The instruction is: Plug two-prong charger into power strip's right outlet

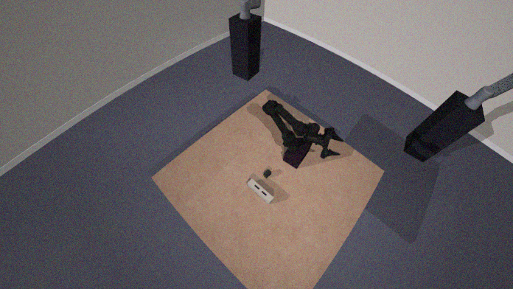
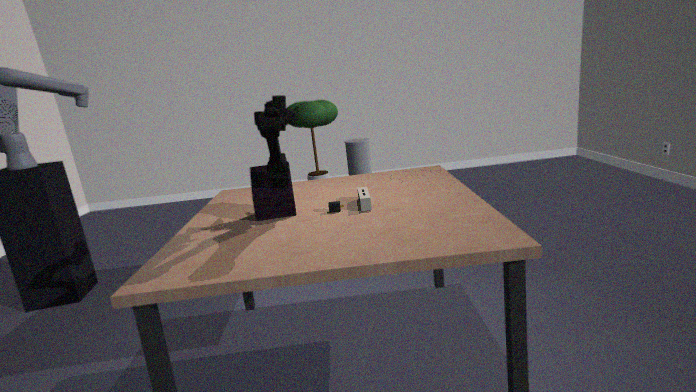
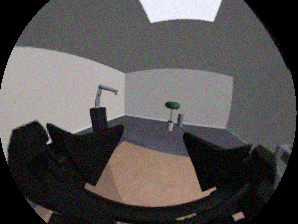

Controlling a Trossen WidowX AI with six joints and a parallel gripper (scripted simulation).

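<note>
Right now my gripper tip is 220 mm short of the dark two-prong charger, 330 mm to the left of it and 400 mm above it.
</note>
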